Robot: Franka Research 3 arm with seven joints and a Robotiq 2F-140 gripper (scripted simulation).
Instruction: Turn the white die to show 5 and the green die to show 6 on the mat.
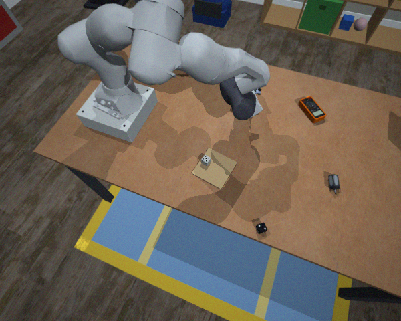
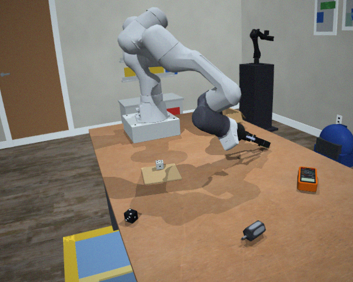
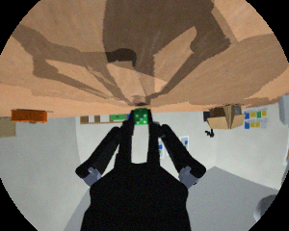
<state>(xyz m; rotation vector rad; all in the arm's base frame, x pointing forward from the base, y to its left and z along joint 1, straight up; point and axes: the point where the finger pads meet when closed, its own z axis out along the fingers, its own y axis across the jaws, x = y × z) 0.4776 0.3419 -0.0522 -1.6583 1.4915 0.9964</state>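
My hand is 2 cm to the right of the green die and 1 cm above it. Also, from my hand: orange multimeter (32 cm ahead, 6 cm to the right, 2 cm below); cardboard box (39 cm behind, 6 cm to the left, 1 cm above); white die (6 cm behind, 47 cm to the right, 2 cm below).
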